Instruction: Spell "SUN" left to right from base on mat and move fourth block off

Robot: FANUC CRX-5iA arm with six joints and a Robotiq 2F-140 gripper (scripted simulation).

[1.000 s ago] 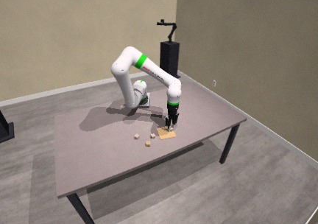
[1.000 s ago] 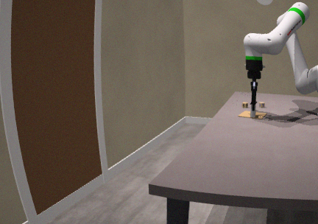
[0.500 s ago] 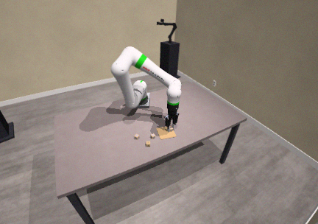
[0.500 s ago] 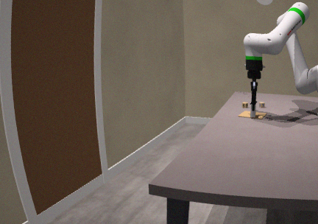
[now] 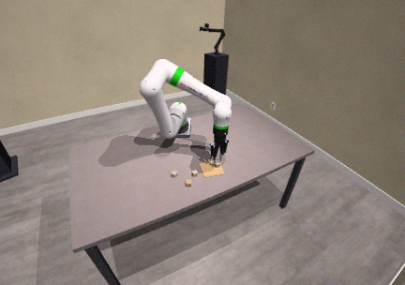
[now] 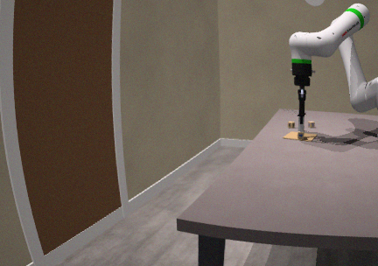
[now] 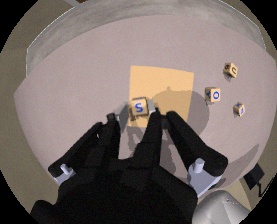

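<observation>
The tan letter block lies 10 mm ahead of my hand, 260 mm to the right of it and 60 mm below it. Also, from my hand: tan mat 10 mm behind, 50 mm to the right, 70 mm below.
</observation>
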